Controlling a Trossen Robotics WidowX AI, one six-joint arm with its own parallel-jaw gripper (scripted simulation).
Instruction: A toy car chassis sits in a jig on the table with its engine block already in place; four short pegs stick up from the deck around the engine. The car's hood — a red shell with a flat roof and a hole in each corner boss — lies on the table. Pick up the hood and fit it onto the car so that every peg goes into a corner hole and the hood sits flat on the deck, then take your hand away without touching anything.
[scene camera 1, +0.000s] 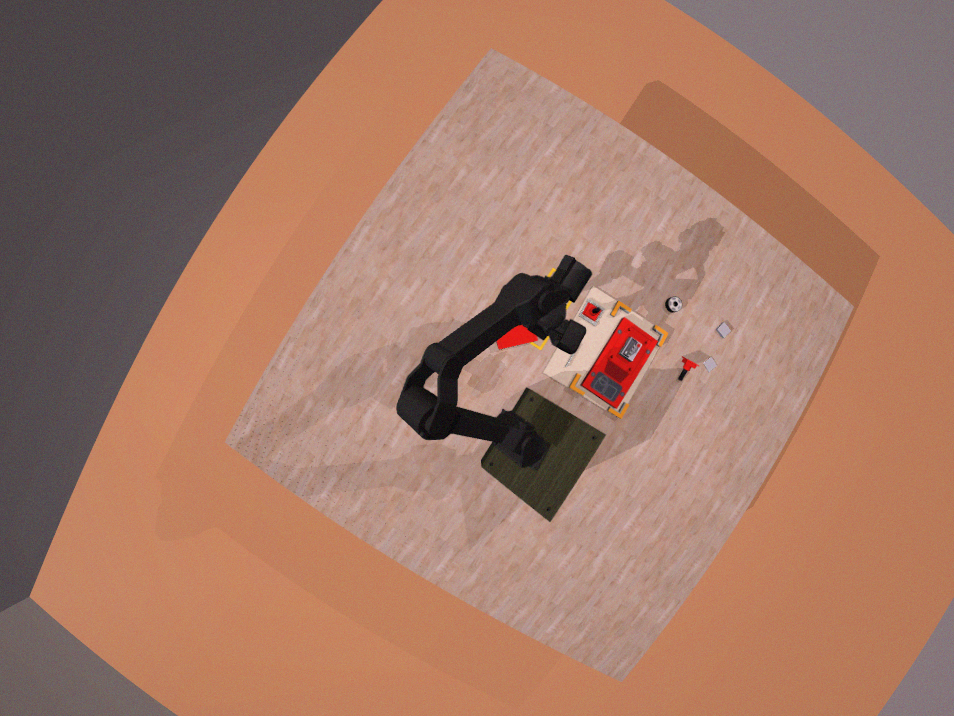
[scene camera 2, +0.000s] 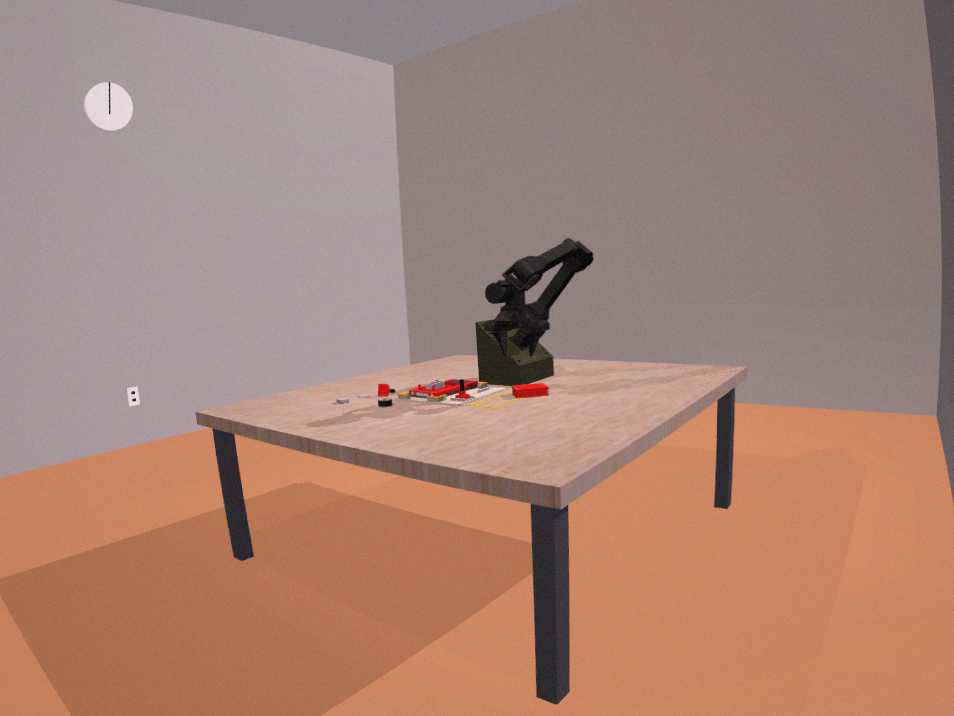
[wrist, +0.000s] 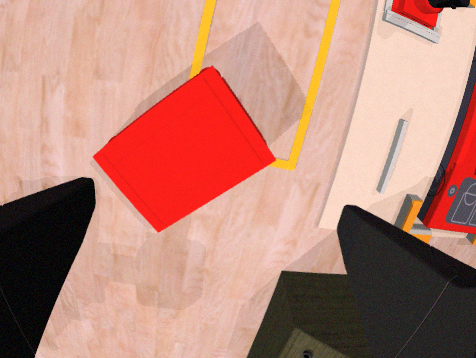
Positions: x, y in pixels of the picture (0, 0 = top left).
Scene:
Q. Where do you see my gripper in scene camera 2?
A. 517, 355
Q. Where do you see a red hood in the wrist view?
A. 195, 144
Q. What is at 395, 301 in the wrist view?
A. My gripper.

